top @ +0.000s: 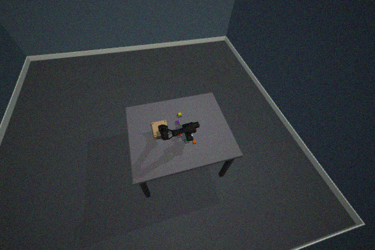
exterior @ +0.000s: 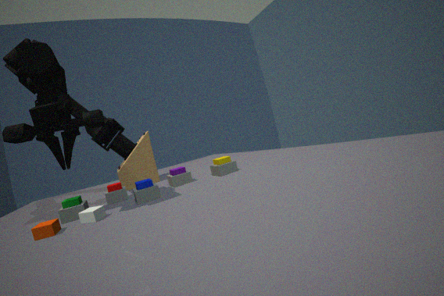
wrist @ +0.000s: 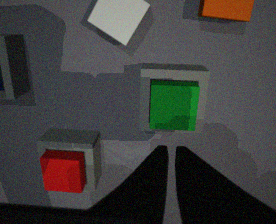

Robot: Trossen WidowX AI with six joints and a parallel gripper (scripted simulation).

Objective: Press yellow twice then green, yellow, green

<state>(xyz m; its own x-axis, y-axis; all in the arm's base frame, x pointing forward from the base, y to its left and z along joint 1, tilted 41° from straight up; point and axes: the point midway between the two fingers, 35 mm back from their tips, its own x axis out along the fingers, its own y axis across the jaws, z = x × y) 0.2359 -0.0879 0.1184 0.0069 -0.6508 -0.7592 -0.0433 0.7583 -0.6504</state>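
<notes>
Now: the yellow button 33 cm to the left of my gripper tip and 6 cm below it. The rest, counted from my gripper tip: green button (6 cm below); then red button (8 cm to the left, 6 cm below, 6 cm behind); then white block (9 cm below, 6 cm ahead, 4 cm to the left).
</notes>
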